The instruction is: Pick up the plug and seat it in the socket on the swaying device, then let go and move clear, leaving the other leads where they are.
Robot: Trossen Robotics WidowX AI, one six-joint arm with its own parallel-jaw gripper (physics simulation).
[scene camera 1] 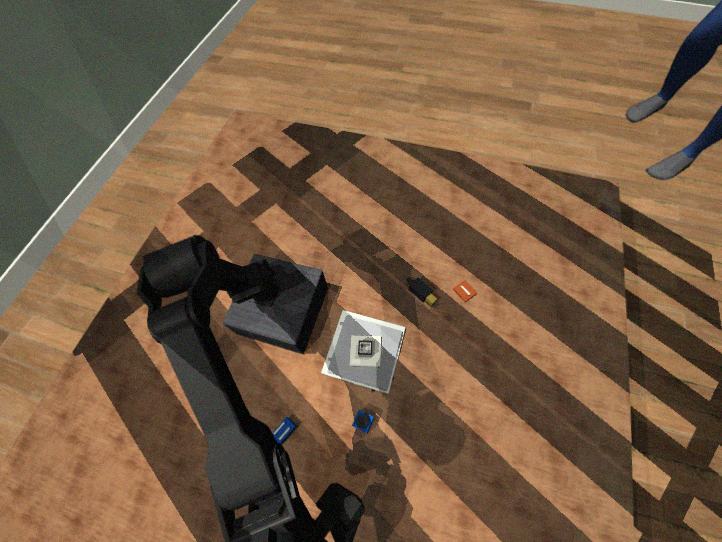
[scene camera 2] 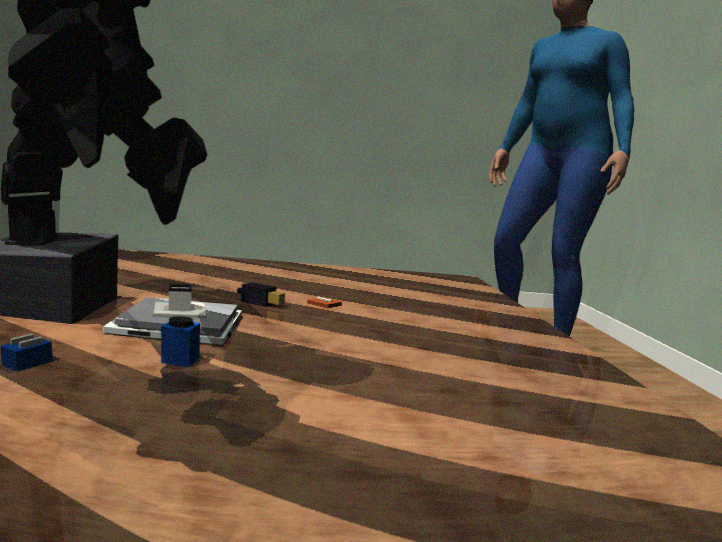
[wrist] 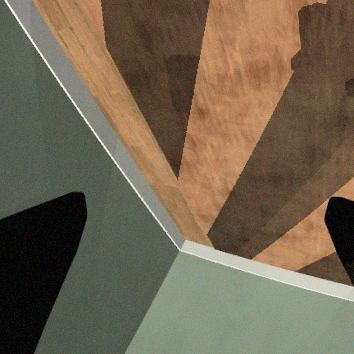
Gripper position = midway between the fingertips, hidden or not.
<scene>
The gripper (scene camera 2: 133, 195) is open, holding nothing. A plug (scene camera 2: 263, 295) rests on the table.
The gripper is seen too in the wrist view (wrist: 209, 207). The wrist view misses the plug: it is out of frame.
</scene>
